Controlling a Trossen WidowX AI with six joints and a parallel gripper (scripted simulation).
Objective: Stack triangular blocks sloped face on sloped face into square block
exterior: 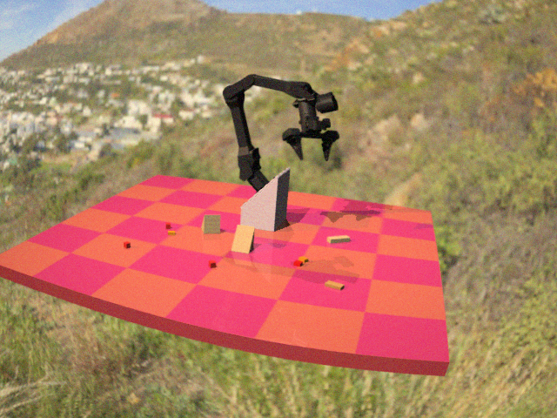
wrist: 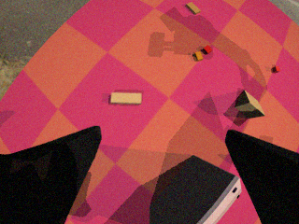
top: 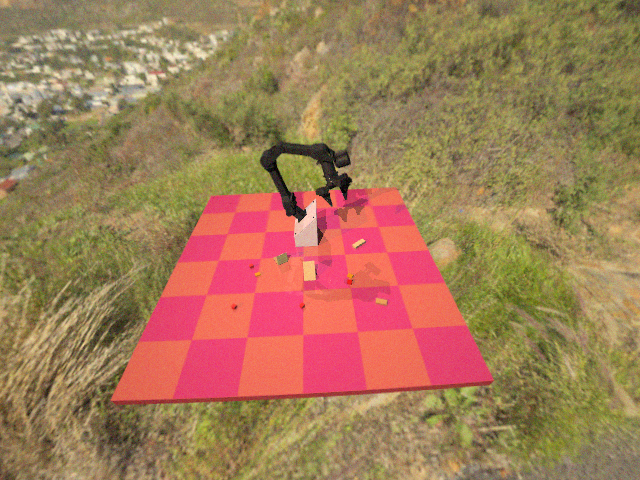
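My gripper tip is now 240 mm above the tan triangular block, 190 mm short of it and 180 mm to the left of it.
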